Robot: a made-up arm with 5 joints.
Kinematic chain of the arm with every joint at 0, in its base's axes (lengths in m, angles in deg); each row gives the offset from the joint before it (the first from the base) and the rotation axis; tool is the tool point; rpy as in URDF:
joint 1: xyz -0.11 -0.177 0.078 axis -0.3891 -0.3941 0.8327
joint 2: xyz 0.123 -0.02 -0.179 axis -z
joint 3: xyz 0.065 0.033 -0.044 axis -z
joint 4: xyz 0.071 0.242 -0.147 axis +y
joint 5: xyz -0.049 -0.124 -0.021 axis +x
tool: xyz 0.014 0.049 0.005 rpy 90 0 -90
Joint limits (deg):
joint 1: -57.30..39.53
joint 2: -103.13..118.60
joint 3: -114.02..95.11
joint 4: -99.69..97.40
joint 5: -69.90..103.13
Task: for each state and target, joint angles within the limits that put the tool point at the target. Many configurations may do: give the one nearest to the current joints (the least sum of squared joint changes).
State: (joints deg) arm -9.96 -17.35 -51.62 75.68 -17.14
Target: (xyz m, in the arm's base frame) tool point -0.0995 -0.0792 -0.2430
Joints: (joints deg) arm -17.22 -12.68 -70.92 97.40 -49.36
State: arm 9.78 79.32 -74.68 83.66 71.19
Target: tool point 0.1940 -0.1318 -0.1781
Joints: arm 37.91 118.60 -92.91 52.60 100.47
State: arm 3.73 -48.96 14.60 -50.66 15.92
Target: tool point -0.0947 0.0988 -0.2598
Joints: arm -39.99 -72.26 7.81 -50.88 11.81
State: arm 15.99 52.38 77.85 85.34 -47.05
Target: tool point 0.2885 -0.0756 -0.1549
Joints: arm 38.99 28.33 63.35 97.40 -64.82
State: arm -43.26 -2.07 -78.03 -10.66 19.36
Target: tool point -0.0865 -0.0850 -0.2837
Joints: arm -12.48 4.63 -85.71 -6.80 30.97
